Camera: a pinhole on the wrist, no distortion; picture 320 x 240 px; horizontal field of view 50.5 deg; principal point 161.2 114.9 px. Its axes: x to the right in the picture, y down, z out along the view. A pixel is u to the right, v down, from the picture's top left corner.
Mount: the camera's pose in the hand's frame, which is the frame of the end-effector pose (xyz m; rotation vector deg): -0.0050 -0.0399 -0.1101 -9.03 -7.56 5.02
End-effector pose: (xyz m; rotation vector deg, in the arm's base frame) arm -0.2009 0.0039 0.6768 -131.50 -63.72 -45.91
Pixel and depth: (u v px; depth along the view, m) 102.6 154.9 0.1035
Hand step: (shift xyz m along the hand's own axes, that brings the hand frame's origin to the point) -0.0378 -0.0141 -0.0130
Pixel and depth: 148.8 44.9 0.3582
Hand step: -0.0616 -0.0600 0.2509
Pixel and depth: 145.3 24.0 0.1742
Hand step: -0.0335 -0.0604 0.0670
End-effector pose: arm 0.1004 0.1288 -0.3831 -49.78 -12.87 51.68
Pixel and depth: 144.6 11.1 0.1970
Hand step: -0.0370 -0.0705 0.0913
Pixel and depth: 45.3 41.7 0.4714
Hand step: -0.2212 -0.0847 0.3479
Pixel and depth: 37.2 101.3 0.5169
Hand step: -0.2612 -0.0008 0.3759
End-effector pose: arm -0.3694 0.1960 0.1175 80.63 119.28 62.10
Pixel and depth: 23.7 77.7 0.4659
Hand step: -0.2517 -0.0384 0.3309
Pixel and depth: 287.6 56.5 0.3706
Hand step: 0.0852 -0.0334 0.2802
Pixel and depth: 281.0 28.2 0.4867
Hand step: 0.1072 -0.0723 0.4078
